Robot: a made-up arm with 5 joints.
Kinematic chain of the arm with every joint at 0, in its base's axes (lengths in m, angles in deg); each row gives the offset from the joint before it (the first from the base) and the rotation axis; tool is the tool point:
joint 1: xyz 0 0 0.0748 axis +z
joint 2: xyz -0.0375 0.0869 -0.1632 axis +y
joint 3: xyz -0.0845 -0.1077 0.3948 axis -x
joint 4: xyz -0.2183 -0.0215 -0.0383 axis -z
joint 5: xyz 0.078 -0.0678 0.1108 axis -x
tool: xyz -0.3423 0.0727 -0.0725
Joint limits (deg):
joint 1: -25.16..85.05
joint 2: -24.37..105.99
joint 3: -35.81..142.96
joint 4: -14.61..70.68
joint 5: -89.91..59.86
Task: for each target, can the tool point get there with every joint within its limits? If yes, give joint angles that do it. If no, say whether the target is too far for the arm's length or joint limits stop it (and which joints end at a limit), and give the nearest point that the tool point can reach.
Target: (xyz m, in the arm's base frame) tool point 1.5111 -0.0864 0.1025
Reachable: no: too far | nearest point 0.6945 -0.0397 0.1181 | short by 0.818 m
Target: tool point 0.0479 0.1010 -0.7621
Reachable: no: joint limits stop it (at a limit: joint 1, joint 2, joint 4, joint 5) | nearest point -0.3928 0.2001 -0.1332 | short by 0.774 m
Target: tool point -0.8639 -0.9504 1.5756
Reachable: no: too far | nearest point -0.3454 -0.3800 0.5468 | short by 1.286 m
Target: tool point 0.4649 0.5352 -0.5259
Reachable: no: joint limits stop it (at a limit: joint 2, joint 3, joint 4) | nearest point 0.4352 0.5010 0.0890 | short by 0.617 m
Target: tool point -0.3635 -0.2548 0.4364
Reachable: yes | joints 39.40 20.08 10.96 30.46 40.33
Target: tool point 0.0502 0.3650 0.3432
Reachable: yes | joints 44.70 85.92 33.79 60.68 -64.64
